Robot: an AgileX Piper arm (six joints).
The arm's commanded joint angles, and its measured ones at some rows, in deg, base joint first. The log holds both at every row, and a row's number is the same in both.
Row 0, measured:
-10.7, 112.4, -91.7, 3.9, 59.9, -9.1
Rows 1 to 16, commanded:
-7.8, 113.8, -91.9, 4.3, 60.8, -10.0
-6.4, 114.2, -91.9, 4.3, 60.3, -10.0
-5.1, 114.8, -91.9, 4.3, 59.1, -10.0
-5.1, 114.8, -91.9, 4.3, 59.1, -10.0
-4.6, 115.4, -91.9, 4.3, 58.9, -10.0
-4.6, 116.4, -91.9, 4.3, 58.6, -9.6
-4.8, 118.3, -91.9, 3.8, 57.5, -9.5
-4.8, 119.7, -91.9, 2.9, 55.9, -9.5
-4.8, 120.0, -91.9, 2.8, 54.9, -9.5
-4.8, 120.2, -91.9, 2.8, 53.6, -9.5
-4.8, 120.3, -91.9, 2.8, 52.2, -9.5
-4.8, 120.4, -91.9, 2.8, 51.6, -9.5
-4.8, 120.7, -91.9, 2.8, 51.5, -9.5
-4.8, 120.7, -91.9, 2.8, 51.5, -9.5
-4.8, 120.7, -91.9, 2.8, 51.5, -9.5
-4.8, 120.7, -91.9, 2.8, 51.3, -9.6
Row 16, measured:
-4.7, 120.5, -91.7, 3.0, 52.1, -9.5
